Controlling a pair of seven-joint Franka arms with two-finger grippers.
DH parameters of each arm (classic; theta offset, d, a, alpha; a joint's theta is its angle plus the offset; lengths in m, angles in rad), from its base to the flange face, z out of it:
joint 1: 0 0.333 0 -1.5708
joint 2: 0 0 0 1.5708
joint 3: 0 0.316 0.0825 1.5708
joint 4: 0 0 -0.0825 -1.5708
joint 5: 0 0.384 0 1.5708
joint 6: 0 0 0.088 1.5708
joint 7: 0 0.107 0 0
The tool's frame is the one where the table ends.
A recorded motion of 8 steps. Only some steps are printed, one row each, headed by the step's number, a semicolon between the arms.
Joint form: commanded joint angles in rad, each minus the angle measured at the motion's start. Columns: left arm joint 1, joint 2, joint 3, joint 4, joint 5, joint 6, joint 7; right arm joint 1, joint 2, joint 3, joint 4, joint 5, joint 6, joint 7.
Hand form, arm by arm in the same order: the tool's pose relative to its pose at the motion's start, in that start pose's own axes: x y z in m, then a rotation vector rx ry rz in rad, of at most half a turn. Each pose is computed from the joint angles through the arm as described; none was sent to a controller.
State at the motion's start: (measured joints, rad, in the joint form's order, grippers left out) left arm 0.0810 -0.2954 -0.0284 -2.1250 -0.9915 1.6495 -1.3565; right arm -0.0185 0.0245 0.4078 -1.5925 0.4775 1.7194 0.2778
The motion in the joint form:
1: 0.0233 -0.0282 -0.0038 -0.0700 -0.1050 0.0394 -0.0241; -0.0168 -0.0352 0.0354 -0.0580 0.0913 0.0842 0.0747
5: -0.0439 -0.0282 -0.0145 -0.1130 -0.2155 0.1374 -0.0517; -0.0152 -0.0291 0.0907 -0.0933 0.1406 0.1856 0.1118
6: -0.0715 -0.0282 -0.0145 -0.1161 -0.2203 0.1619 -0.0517; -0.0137 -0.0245 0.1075 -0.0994 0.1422 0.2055 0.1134
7: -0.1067 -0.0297 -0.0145 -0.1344 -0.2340 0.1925 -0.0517; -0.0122 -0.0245 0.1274 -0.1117 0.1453 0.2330 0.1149
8: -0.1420 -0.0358 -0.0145 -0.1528 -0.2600 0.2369 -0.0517; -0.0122 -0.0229 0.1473 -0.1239 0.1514 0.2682 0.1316
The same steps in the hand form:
1: 0.0131 -0.0050 0.0008 -0.0553 -0.0944 -0.0808; -0.0088 -0.0138 0.0070 0.0878 0.0270 0.0866
5: 0.0052 -0.0023 0.0322 -0.0846 -0.1708 -0.1303; -0.0120 -0.0351 0.0296 0.1484 0.0431 0.1131
6: 0.0003 -0.0027 0.0413 -0.0838 -0.1678 -0.1229; -0.0135 -0.0412 0.0370 0.1530 0.0430 0.1065
7: -0.0012 -0.0053 0.0562 -0.0778 -0.1696 -0.1265; -0.0169 -0.0484 0.0452 0.1583 0.0471 0.0988
8: -0.0044 -0.0079 0.0684 -0.0895 -0.1797 -0.1313; -0.0190 -0.0547 0.0528 0.1694 0.0556 0.1101

